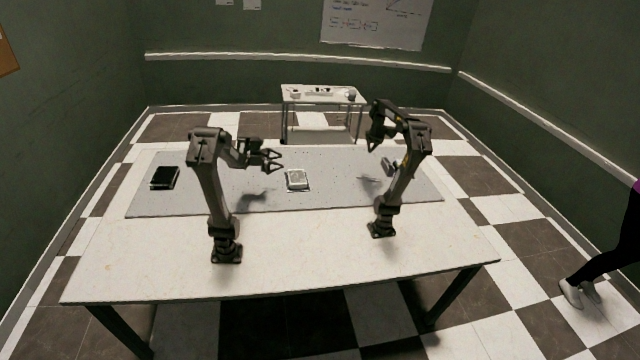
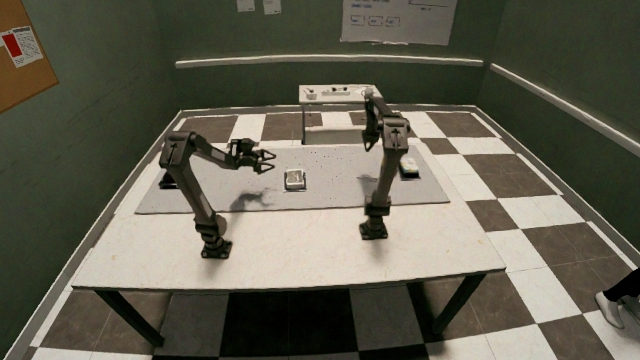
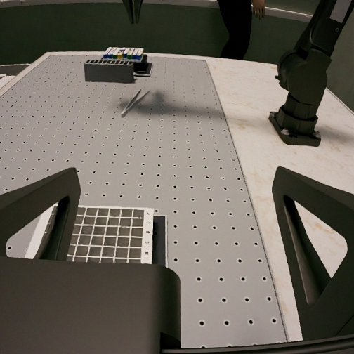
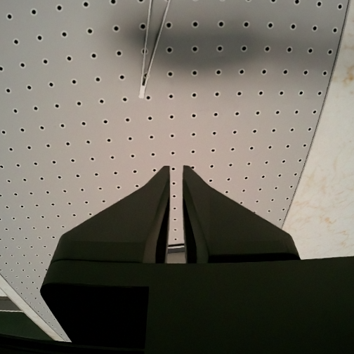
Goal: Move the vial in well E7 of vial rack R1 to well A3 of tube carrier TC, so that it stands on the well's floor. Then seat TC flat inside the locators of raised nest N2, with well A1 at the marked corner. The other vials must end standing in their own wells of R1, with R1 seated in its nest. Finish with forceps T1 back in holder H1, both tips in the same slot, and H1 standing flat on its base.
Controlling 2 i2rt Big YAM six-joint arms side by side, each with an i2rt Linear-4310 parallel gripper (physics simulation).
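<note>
The silver forceps T1 [image 1: 369, 178] [image 2: 367, 178] [image 3: 132, 104] [image 4: 142, 93] lie on the pegboard, tips spread apart. My right gripper [image 1: 371, 150] [image 2: 368, 149] [image 3: 134, 23] [image 4: 176, 176] is shut and empty above the board, apart from the forceps. The grey slotted holder H1 [image 1: 387, 166] [image 3: 109, 72] stands beside vial rack R1 [image 2: 409, 166] [image 3: 124, 53], which has coloured caps; single wells are too small to read. The white gridded carrier TC [image 1: 297, 178] [image 2: 295, 178] [image 3: 148, 235] is mid-board on a dark base. My left gripper [image 1: 282, 160] [image 2: 274, 161] [image 3: 175, 177] is open and empty above and beside TC.
A black raised nest [image 1: 165, 177] [image 2: 168, 181], apparently N2, stands at the board's left end. The perforated grey board [image 1: 225, 200] [image 2: 225, 200] [image 3: 200, 165] [image 4: 240, 150] covers the table's far part. A second small table [image 1: 292, 102] stands behind. A person's legs [image 1: 612, 255] show at the right.
</note>
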